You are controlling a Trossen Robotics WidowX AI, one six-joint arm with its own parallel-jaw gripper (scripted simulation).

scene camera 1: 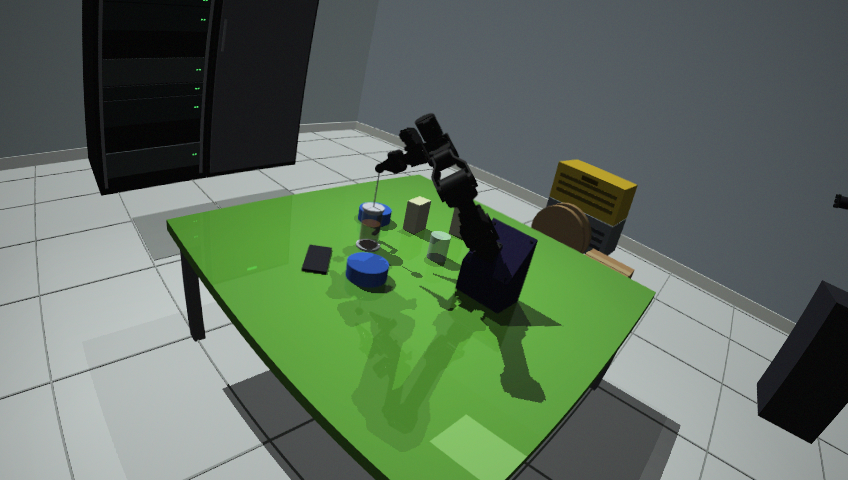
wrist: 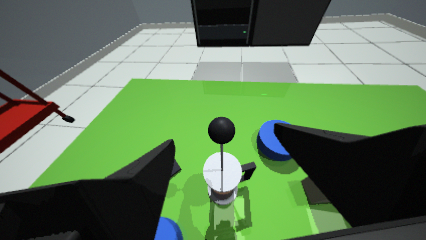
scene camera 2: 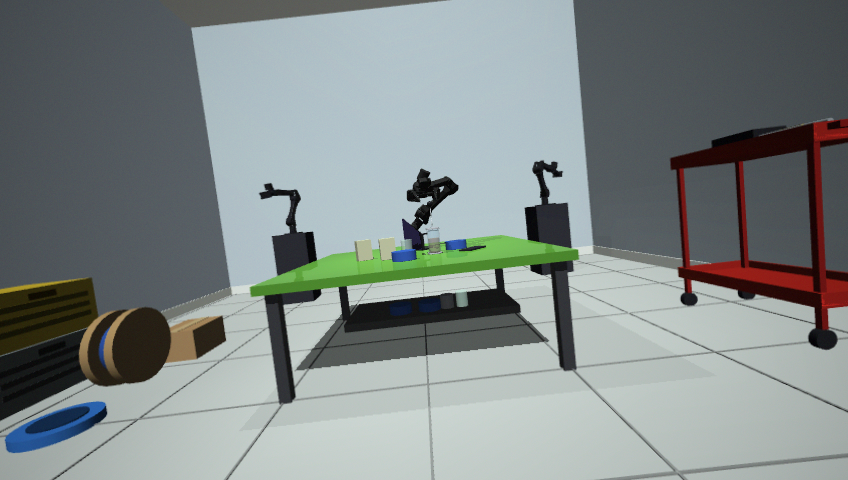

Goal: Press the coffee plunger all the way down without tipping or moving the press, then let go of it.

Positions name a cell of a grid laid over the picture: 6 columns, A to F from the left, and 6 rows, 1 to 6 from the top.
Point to a blue round tin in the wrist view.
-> D4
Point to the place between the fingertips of my gripper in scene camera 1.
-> C3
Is my gripper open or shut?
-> Open.
